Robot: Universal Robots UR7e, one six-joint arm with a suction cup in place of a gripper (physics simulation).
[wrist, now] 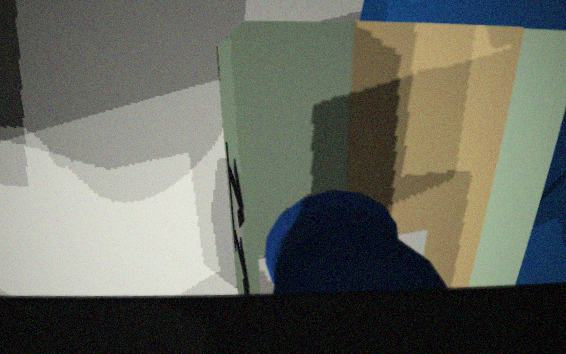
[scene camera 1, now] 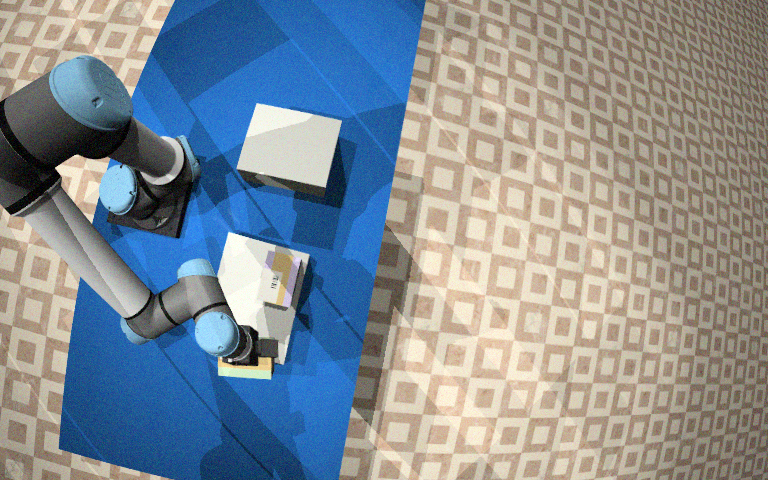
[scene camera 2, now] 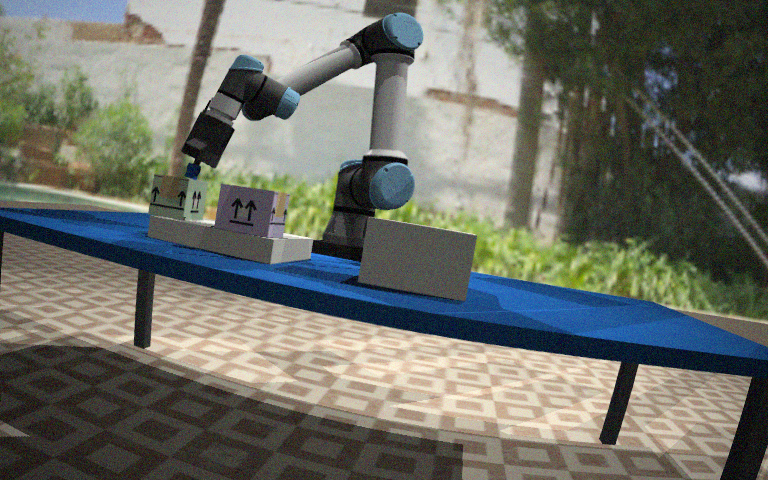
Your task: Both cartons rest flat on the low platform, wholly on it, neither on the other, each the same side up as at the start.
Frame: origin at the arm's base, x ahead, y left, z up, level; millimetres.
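Seen in the pictures: hand, tool point: (wrist: 337,247) (scene camera 2: 189,178); arm's base, link origin: (scene camera 1: 154,204) (scene camera 2: 348,244).
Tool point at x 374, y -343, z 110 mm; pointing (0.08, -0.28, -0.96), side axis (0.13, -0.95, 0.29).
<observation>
Offsets run from my tool point to a thing's top centre. Level surfaces: height alone.
A pale green carton @(dx -13, dy -27, dz -1 mm) (scene camera 1: 245,370) (scene camera 2: 174,197) (wrist: 274,105) with a tan tape stripe and black arrows stands at the far end of the low white platform @(dx -18, dy +125, dz -94 mm) (scene camera 1: 241,271) (scene camera 2: 254,248) (wrist: 148,228), and its outer edge reaches past the platform's end. A lilac carton @(dx +50, dy +193, dz -1 mm) (scene camera 1: 282,278) (scene camera 2: 249,210) rests upright near the platform's middle, apart from the green one. My suction cup (scene camera 2: 192,171) (wrist: 334,242) sits on the green carton's top face. In the overhead view the wrist hides the cup.
A taller grey box @(dx +12, dy +554, dz -22 mm) (scene camera 1: 289,148) (scene camera 2: 415,257) stands on the blue table @(dz -142 mm) (scene camera 1: 334,48) (scene camera 2: 525,310) beside the platform. The arm's base (scene camera 1: 163,214) is behind both. The table edge drops to a patterned floor (scene camera 1: 515,238).
</observation>
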